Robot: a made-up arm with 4 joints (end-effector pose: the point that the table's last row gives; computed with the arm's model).
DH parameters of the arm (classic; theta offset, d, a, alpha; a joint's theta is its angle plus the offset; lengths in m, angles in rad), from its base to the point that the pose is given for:
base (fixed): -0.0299 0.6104 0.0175 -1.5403
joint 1: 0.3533 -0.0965 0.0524 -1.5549
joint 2: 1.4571 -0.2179 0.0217 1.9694
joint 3: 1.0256 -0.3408 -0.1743 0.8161
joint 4: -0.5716 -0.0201 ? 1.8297
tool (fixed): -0.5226 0.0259 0 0
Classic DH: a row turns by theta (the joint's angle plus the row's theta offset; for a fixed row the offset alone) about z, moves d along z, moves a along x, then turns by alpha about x.
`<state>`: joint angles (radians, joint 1 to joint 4).
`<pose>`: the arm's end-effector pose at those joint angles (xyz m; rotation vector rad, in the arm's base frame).
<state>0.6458 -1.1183 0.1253 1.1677</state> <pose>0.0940 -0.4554 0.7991 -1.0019 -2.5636 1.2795</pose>
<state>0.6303 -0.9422 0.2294 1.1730</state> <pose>0.0706 -0.4290 0.8447 -1.0630 -2.3813 1.3788</pose>
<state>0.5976 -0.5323 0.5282 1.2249</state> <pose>0.0234 -0.3490 0.9270 -1.2247 -1.9222 1.3951</pose>
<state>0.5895 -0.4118 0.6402 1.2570</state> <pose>0.0119 -0.3233 0.9438 -1.2783 -1.7827 1.3279</pose>
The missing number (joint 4, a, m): 0.0216
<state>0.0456 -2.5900 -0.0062 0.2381</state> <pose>0.4454 -0.3417 0.6265 0.3982 1.7920 -0.0524</pose>
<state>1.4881 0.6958 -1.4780 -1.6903</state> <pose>0.0351 0.1895 0.7203 -1.0463 -1.8673 0.5202</pose>
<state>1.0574 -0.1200 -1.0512 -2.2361</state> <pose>0.0227 -0.0023 0.9020 -1.1313 -2.1668 -0.3573</pose>
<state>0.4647 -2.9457 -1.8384 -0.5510</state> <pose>0.2027 -0.2252 0.3156 2.3464 0.4970 -0.8107</pose>
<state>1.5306 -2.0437 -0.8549 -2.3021</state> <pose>0.0563 -0.4637 0.4980 -0.1190 -0.5377 -1.6050</pose>
